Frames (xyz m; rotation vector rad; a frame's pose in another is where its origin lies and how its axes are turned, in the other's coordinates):
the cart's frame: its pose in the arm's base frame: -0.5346 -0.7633 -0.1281 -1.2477 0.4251 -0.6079
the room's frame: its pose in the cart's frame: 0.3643 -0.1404 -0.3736 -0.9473 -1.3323 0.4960
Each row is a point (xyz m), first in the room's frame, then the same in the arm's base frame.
Working: the room's frame: its pose in the arm's base frame: -0.5085 -1.3014 -0.0857 -2.0189 -0.1775 0.9938

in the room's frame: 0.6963 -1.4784 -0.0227
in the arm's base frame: 0.3099 -0.0766 0.6223
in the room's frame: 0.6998 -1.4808 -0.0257
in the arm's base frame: 0.3149 -0.0755 0.6231
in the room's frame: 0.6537 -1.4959 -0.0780
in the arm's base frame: 0.3241 -0.1203 0.6778
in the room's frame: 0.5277 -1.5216 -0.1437
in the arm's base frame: 0.2914 -0.2034 0.7913
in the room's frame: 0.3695 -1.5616 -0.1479
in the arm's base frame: 0.1968 -0.2531 0.9147
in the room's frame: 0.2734 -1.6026 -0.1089
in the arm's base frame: 0.1139 -0.2466 0.9890
